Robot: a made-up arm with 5 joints.
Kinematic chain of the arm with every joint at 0, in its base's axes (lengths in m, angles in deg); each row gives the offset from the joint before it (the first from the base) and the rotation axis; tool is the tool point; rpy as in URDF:
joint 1: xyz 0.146 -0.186 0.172 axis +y
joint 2: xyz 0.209 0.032 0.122 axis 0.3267 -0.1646 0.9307
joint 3: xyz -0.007 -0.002 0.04 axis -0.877 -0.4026 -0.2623
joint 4: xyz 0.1 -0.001 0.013 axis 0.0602 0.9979 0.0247
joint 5: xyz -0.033 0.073 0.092 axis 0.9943 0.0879 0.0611
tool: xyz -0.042 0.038 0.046 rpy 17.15 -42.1 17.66
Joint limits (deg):
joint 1: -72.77..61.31
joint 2: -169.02..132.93
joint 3: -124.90..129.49
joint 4: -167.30..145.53
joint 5: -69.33..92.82
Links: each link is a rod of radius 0.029 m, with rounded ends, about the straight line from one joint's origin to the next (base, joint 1, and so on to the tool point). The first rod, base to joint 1, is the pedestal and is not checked.
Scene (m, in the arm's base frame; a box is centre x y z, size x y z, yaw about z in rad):
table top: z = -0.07
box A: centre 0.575 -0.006 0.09 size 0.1 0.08 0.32 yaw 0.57
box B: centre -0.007 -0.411 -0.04 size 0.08 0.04 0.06 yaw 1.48
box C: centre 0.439 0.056 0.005 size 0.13 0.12 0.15 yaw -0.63
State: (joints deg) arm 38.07 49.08 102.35 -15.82 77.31
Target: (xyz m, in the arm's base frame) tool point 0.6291 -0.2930 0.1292
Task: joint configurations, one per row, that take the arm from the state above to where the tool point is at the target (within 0.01 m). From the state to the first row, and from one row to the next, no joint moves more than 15 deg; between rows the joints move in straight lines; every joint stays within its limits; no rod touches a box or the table.
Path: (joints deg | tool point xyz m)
1: 31.44 37.59 87.96 -7.13 71.13 | 0.3429 -0.0417 0.2635
2: 24.82 26.10 73.57 1.55 64.95 | 0.3704 -0.0162 0.3142
3: 18.19 14.60 59.18 10.24 58.77 | 0.4066 -0.0025 0.3636
4: 11.56 3.11 44.78 18.92 52.59 | 0.4451 -0.0071 0.4121
5: 4.94 -8.38 30.39 27.61 46.41 | 0.4777 -0.0326 0.4595
6: 11.51 -19.49 33.79 41.50 50.73 | 0.5662 -0.0575 0.3994
7: 18.08 -30.60 37.18 55.40 55.04 | 0.6298 -0.1036 0.3228
8: 24.65 -41.70 40.57 69.30 59.36 | 0.6605 -0.1647 0.2434
9: 31.22 -52.81 43.96 83.20 63.68 | 0.6579 -0.2315 0.1753
10: 37.79 -63.92 47.36 97.09 68.00 | 0.6291 -0.2930 0.1292

